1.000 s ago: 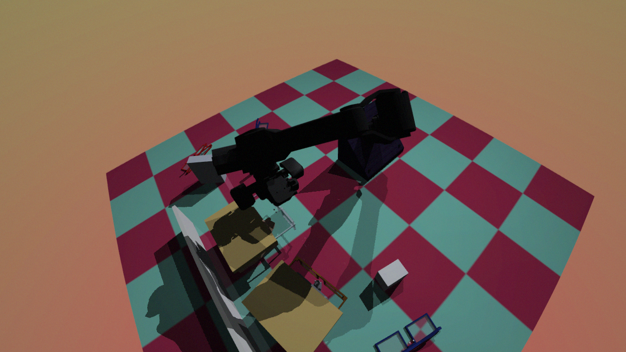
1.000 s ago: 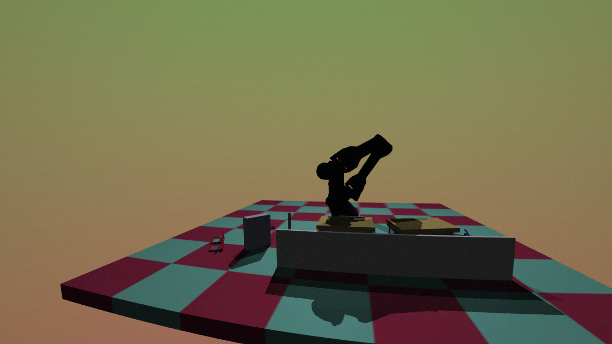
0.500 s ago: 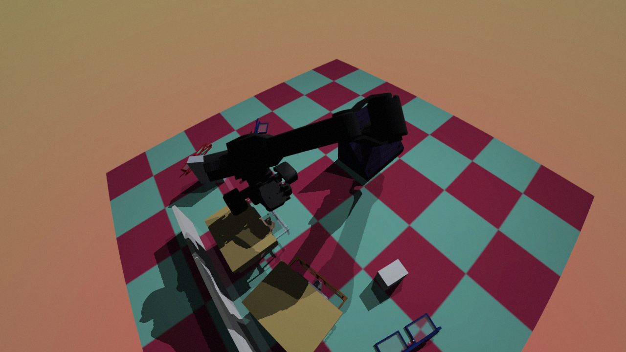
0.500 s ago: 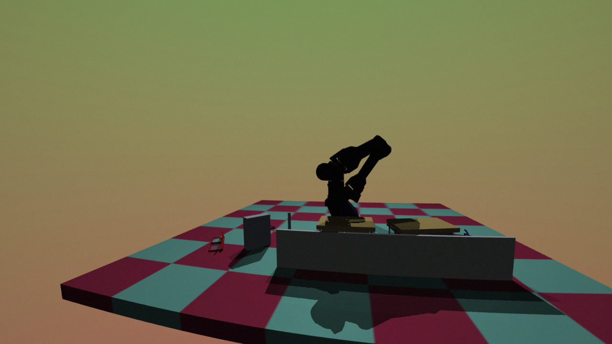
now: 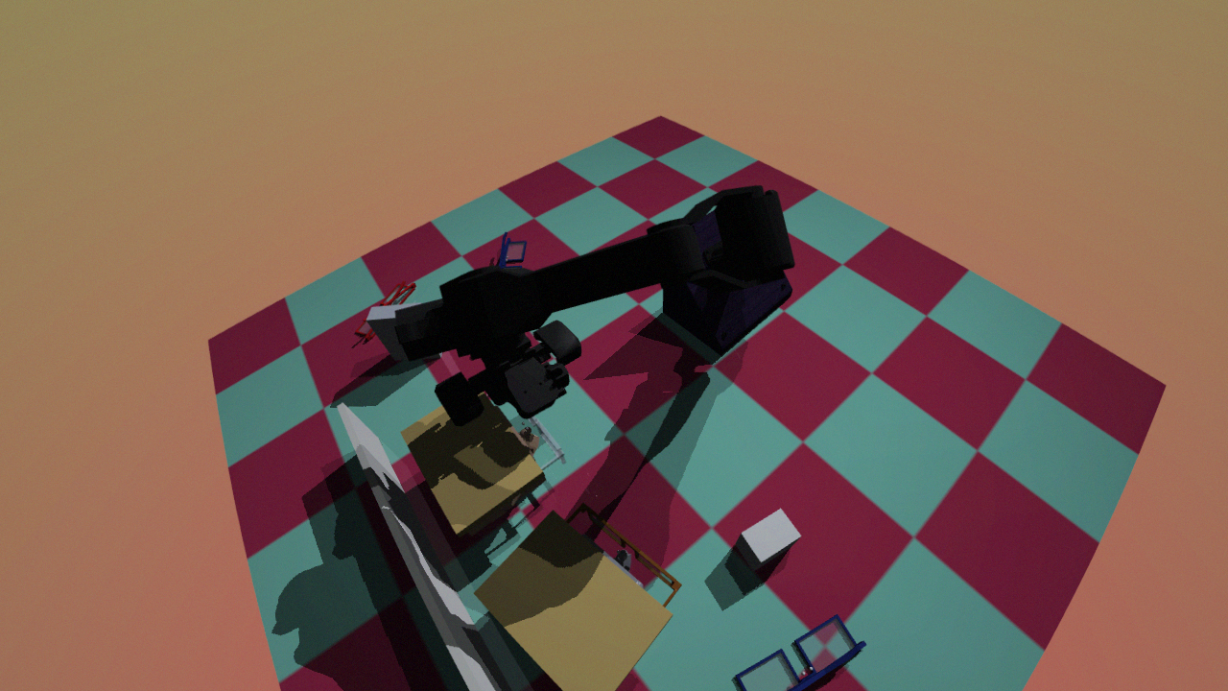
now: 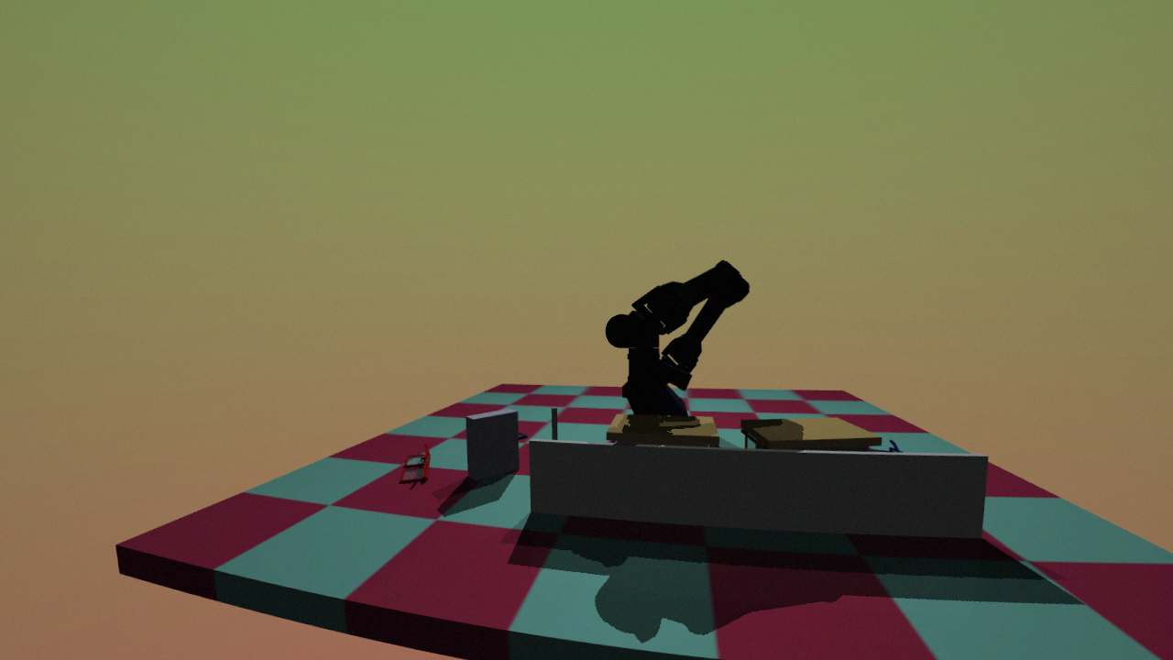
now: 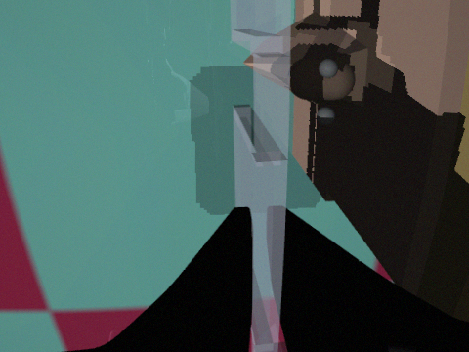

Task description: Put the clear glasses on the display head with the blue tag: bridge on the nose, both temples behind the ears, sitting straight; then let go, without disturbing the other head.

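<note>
My gripper tip is now 70 mm short of the skin-coloured display head, 40 mm to the right of it and 10 mm above it. From my gripper tip the other things lie so: stand 100 mm behind, 200 mm to the right, 40 mm below; long grey wall 210 mm ahead, 150 mm to the left, 10 mm below; grey block 70 mm ahead, 270 mm to the right, 10 mm below.
</note>
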